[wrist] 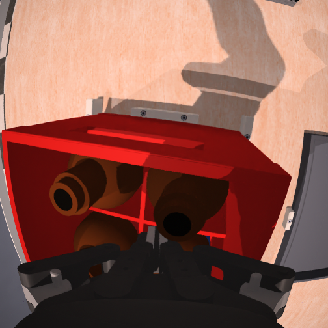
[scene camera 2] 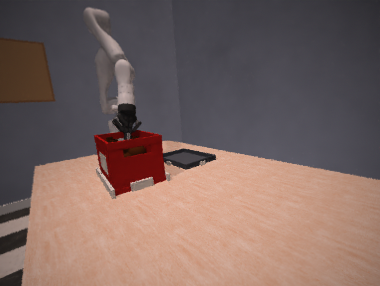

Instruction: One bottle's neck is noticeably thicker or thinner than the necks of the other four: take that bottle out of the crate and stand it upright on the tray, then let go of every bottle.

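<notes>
The red crate stands on the table with brown bottles in its compartments. In the wrist view one bottle leans at the upper left, with a collar round its open mouth. Another bottle is at the upper right, its dark mouth facing up beside the fingertips; its neck looks wider. A third bottle is at the lower left, partly behind the gripper. Other bottles are mostly hidden by the gripper. My gripper is shut with nothing between its fingertips, at the crate's opening. The dark tray lies beside the crate.
Pale brackets stand around the crate's base on the wooden table. Small brackets also sit at the tray's edge. The crate's walls and red dividers surround the bottles closely. The arm's shadow falls across the table.
</notes>
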